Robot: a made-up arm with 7 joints.
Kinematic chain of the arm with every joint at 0, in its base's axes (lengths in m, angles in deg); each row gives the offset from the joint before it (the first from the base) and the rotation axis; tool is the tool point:
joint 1: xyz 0 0 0.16 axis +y
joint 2: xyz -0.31 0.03 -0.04 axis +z
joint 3: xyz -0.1 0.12 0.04 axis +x
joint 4: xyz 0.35 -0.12 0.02 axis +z
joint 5: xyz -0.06 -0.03 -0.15 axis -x
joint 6: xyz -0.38 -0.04 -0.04 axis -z
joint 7: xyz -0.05 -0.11 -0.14 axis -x
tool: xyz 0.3 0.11 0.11
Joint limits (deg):
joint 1: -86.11..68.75
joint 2: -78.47..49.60
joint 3: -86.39..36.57
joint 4: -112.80..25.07
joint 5: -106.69..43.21
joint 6: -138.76..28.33
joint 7: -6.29..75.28
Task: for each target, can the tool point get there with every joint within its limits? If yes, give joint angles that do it. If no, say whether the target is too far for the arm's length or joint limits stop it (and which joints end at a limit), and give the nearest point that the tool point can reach.
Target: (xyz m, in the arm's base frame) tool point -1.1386 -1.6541 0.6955
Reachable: no: too far | nearest point -0.5391 -0.6379 0.3481 | short by 1.230 m
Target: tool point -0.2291 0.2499 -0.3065
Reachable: yes | joints -47.75 -27.70 -39.76 -1.98 -27.19 -106.63 8.85
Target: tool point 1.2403 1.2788 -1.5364
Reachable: no: too far | nearest point 0.3711 0.5958 -0.5325 | short by 1.493 m
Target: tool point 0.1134 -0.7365 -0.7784
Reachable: no: joint limits stop it (at a limit: joint 2, joint 3, joint 4, joint 6, joint 7) | nearest point 0.0791 -0.5450 -0.4946 | short by 0.344 m
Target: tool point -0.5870 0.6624 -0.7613
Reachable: no: joint limits stop it (at a limit: joint 2, joint 3, joint 6, joint 7) | nearest point -0.4630 0.5526 -0.5667 | short by 0.256 m
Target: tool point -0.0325 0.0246 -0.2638
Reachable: yes | joints -31.42 16.60 -6.68 -19.19 -12.75 15.10 59.82
